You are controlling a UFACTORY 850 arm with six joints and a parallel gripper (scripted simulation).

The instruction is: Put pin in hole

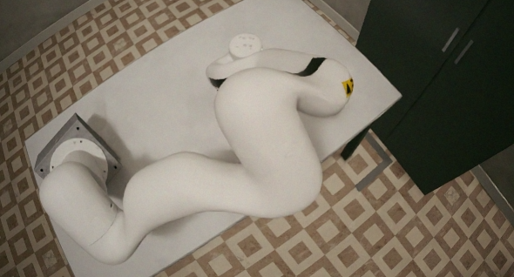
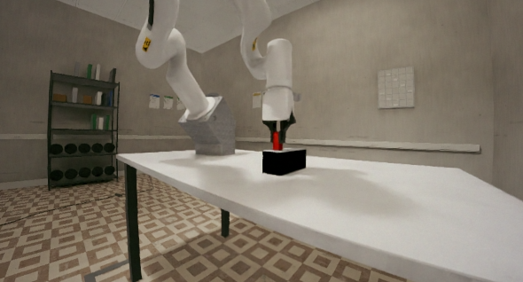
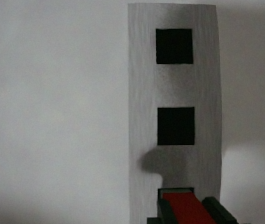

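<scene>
Now: hand 10 mm above the pin. From my hand the other things lie so: black block (10 mm ahead, 60 mm to the left, 80 mm below).
</scene>
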